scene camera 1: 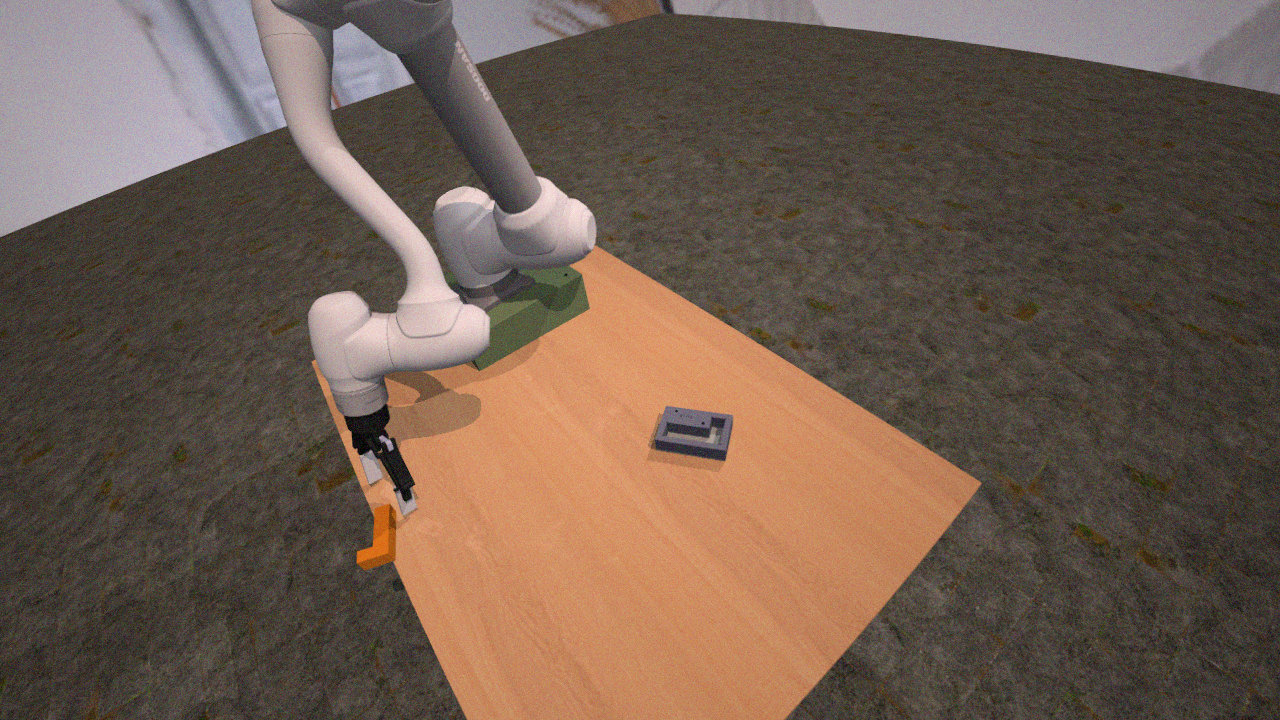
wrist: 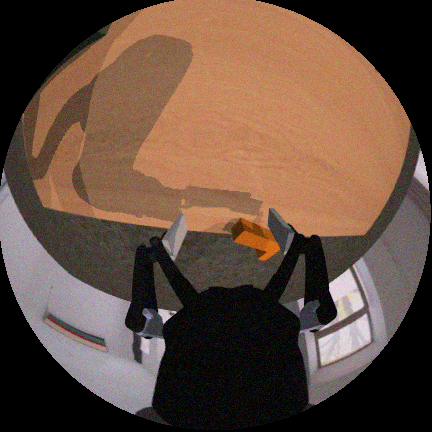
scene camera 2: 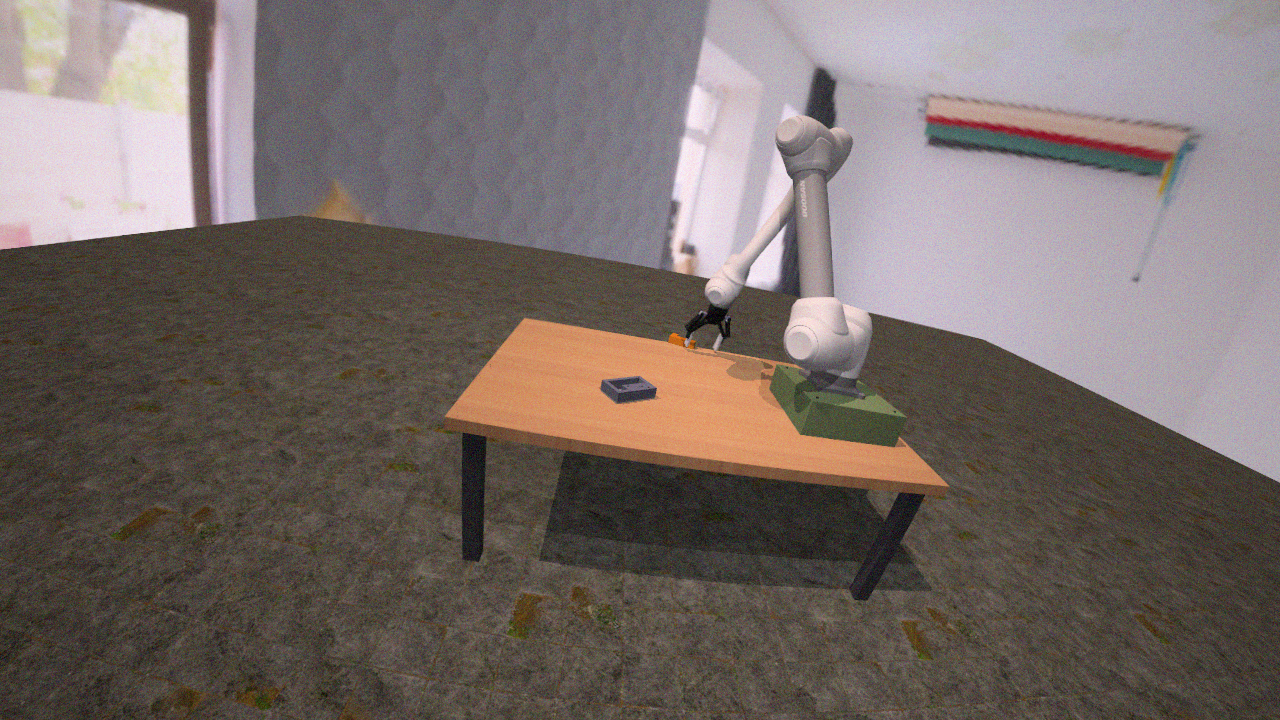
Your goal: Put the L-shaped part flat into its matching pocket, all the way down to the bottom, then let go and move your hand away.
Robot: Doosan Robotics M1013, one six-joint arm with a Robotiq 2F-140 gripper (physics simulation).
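Places are measured from the arm's base along level axes (x right, y down, z ahead), in centimetres.
Where they show: gripper, fingertip midpoint: (scene camera 1: 391, 494) (wrist: 226, 219) (scene camera 2: 700, 347); arm's base, origin of the base link: (scene camera 1: 492, 287) (scene camera 2: 830, 385).
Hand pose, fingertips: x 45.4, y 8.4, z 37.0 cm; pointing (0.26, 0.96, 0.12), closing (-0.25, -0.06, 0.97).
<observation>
Things, the pixels of their top centre, and the offset from my fingertips. Level surfaces: height alone.
- orange L-shaped part, middle of its top: (wrist: 256, 248) (scene camera 1: 373, 532) (scene camera 2: 683, 337) dx +5.7, dy -1.1, dz +6.9 cm
- grey-blue block with the pocket, middle of its top: (scene camera 1: 694, 427) (scene camera 2: 629, 383) dx -54.6, dy -1.8, dz +30.5 cm
- wooden table, its level: dy +1.9 cm
The orange L-shaped part (scene camera 1: 383, 540) (scene camera 2: 676, 340) (wrist: 254, 238) is at the table's edge, with its short leg sticking out past the edge. My gripper (scene camera 1: 389, 490) (scene camera 2: 703, 344) (wrist: 226, 219) is wide open and holds nothing. In the wrist view the part shows between the two fingers, close to the right finger; whether they touch is hard to tell. The grey-blue block with the pocket (scene camera 1: 691, 447) (scene camera 2: 625, 396) sits on the table well away from the gripper. Its pocket is open at the top and holds no orange part. The block does not show in the wrist view.
The wooden table (scene camera 1: 626, 555) (scene camera 2: 554, 367) (wrist: 260, 110) ends right by the part, with the floor below. The green base block (scene camera 1: 537, 322) (scene camera 2: 850, 423) under the arm stands on the table. The arm's shadow falls on the table near the gripper.
</observation>
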